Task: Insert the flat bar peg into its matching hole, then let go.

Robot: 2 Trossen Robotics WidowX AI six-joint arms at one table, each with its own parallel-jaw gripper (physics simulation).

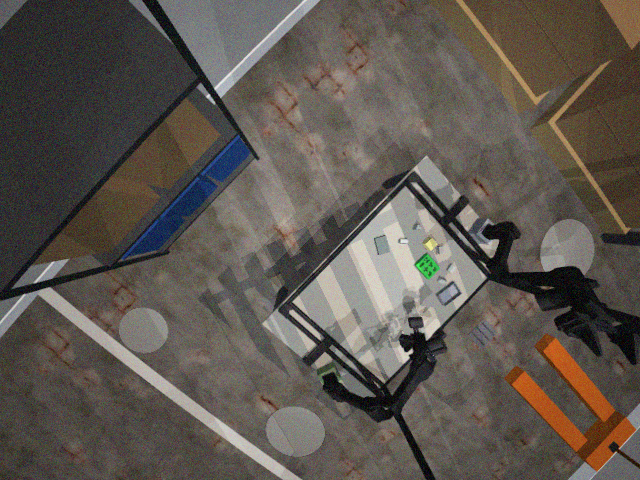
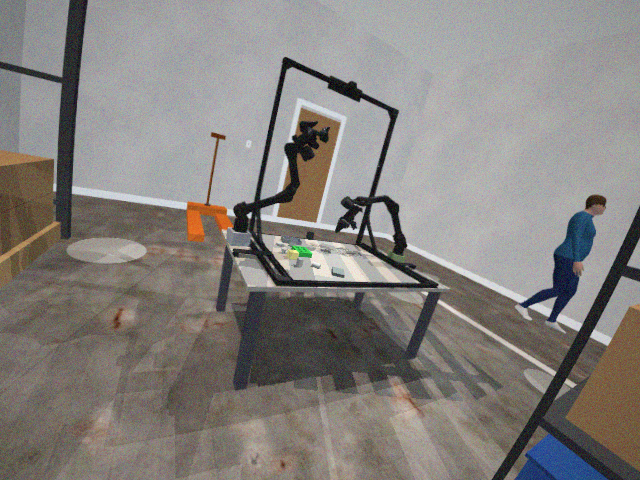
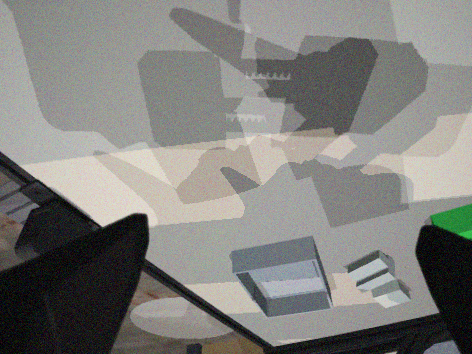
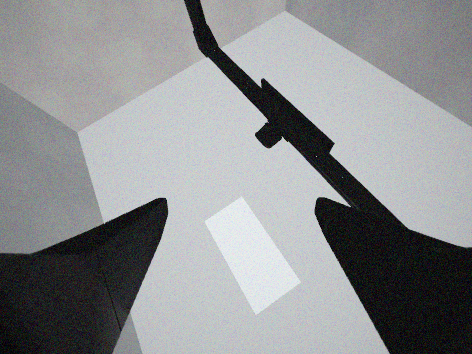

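A bright green block with holes (image 1: 427, 266) (image 2: 302, 250) lies on the table (image 1: 366, 286) (image 2: 366, 278) toward the right arm's side. Several small pale pegs lie around it, one white one (image 1: 404, 241) apart from the rest; I cannot tell which is the flat bar. My left gripper (image 1: 415, 321) (image 2: 342, 224) is open and empty, hanging over the table's near edge, well away from the green block. My right gripper (image 2: 319, 130) (image 4: 242, 204) is open and empty, raised high and pointing up at the ceiling.
A yellow piece (image 1: 430, 244) (image 2: 292, 253) lies beside the green block. A shallow grey tray (image 1: 448, 292) (image 3: 284, 277) and a stepped grey piece (image 3: 379, 277) lie near the table edge. A grey-blue block (image 1: 382, 245) lies mid-table. A black frame (image 2: 270, 143) stands over the table.
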